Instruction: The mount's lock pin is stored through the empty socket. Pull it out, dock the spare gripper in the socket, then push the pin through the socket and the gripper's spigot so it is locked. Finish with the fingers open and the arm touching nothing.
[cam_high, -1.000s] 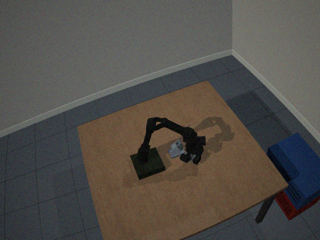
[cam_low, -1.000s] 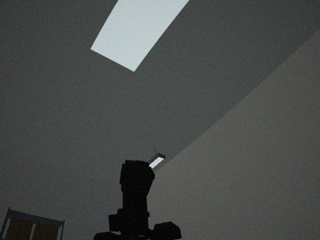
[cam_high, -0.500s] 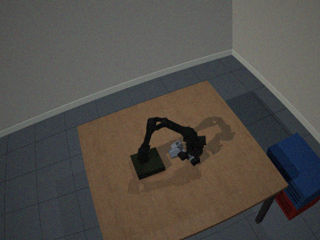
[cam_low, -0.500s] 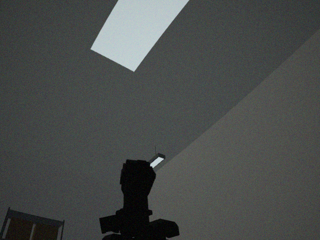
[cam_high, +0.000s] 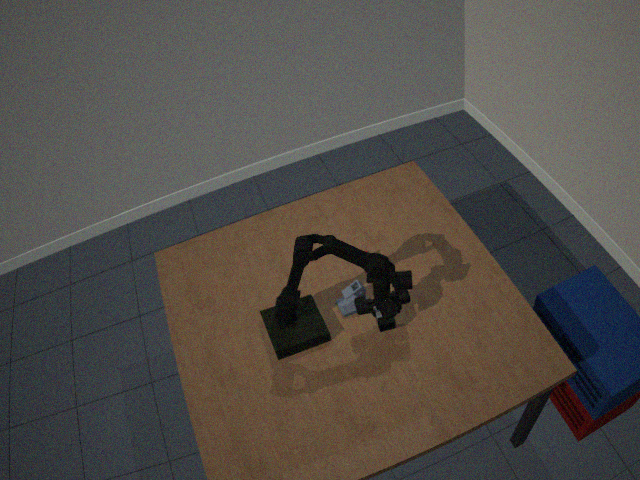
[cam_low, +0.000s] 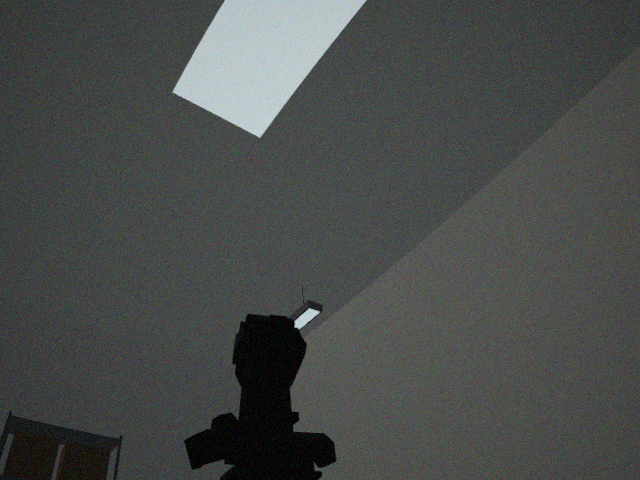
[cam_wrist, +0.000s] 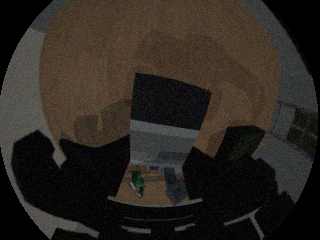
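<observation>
My gripper tip is now 1 cm to the left of the spare gripper and 1 cm below it. The rest, counted from my gripper tip: grey mount: 12 cm to the left, 6 cm behind; green pin cradle: 24 cm to the left, 6 cm ahead, 3 cm below.
</observation>
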